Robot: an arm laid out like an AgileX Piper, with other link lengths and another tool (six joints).
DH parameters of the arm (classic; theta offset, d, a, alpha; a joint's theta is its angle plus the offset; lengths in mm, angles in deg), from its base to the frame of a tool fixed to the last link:
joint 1: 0 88.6 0 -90
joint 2: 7.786 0 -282.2 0
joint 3: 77.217 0 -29.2 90
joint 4: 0 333.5 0 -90
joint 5: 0 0 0 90
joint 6: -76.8 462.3 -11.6 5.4
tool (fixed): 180 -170.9 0 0
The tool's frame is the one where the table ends.
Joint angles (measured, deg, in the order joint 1, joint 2, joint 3, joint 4, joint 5, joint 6), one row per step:
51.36, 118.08, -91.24, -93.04, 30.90, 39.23
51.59, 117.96, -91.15, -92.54, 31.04, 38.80
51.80, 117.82, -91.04, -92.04, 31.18, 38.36
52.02, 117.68, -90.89, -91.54, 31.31, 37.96
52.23, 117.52, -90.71, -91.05, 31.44, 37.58
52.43, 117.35, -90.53, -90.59, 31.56, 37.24
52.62, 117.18, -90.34, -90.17, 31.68, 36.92
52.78, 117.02, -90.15, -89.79, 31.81, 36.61
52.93, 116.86, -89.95, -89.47, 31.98, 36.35
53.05, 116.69, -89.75, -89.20, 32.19, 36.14
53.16, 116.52, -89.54, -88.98, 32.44, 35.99
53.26, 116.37, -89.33, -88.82, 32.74, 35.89
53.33, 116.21, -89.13, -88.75, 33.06, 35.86
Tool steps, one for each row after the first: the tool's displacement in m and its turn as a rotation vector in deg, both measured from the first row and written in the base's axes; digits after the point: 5 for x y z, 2 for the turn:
-0.00216, 0.00088, -0.00039, -0.10, 0.17, 0.04
-0.00421, 0.00149, -0.00074, -0.22, 0.33, 0.07
-0.00646, 0.00214, -0.00149, -0.33, 0.54, 0.10
-0.00872, 0.00260, -0.00227, -0.43, 0.75, 0.13
-0.01090, 0.00303, -0.00287, -0.51, 0.96, 0.15
-0.01299, 0.00336, -0.00348, -0.60, 1.14, 0.17
-0.01480, 0.00338, -0.00411, -0.72, 1.31, 0.17
-0.01643, 0.00313, -0.00465, -0.84, 1.44, 0.12
-0.01770, 0.00244, -0.00492, -0.95, 1.53, 0.01
-0.01881, 0.00148, -0.00513, -1.05, 1.60, -0.14
-0.01969, 0.00025, -0.00539, -1.17, 1.64, -0.35
-0.02021, -0.00127, -0.00519, -1.27, 1.62, -0.59

